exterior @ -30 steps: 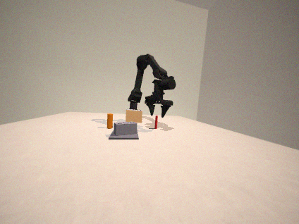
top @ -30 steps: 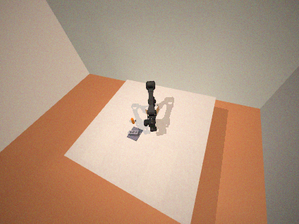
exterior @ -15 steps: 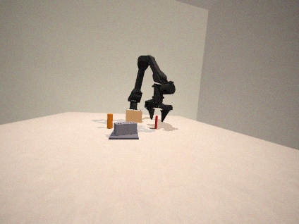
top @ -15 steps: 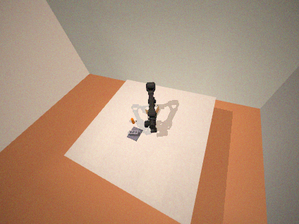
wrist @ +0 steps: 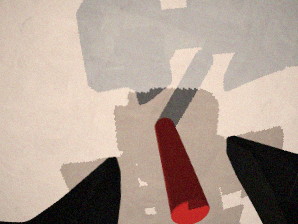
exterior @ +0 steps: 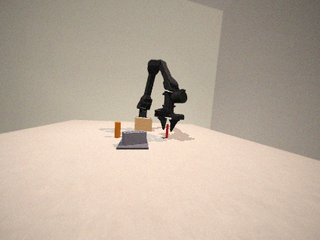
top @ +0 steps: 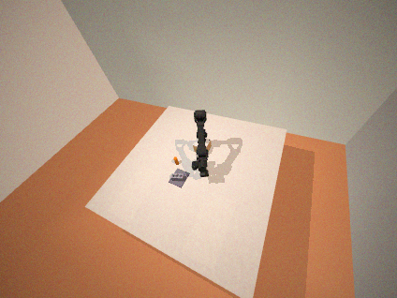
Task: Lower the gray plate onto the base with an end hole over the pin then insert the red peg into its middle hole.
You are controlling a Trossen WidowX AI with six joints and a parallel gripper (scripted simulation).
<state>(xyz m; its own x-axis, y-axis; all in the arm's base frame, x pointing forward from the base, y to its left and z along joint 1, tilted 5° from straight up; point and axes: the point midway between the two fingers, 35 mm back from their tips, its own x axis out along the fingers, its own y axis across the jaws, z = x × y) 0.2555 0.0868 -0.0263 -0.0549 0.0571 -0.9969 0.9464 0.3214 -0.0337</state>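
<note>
The gray plate lies 200 mm to the right of my gripper tip and 90 mm ahead of it. The rest, counted from my gripper tip: base 180 mm to the right, 80 mm ahead, 30 mm below; then red peg right at my gripper tip; then orange cylinder 260 mm to the right, 50 mm behind.
</note>
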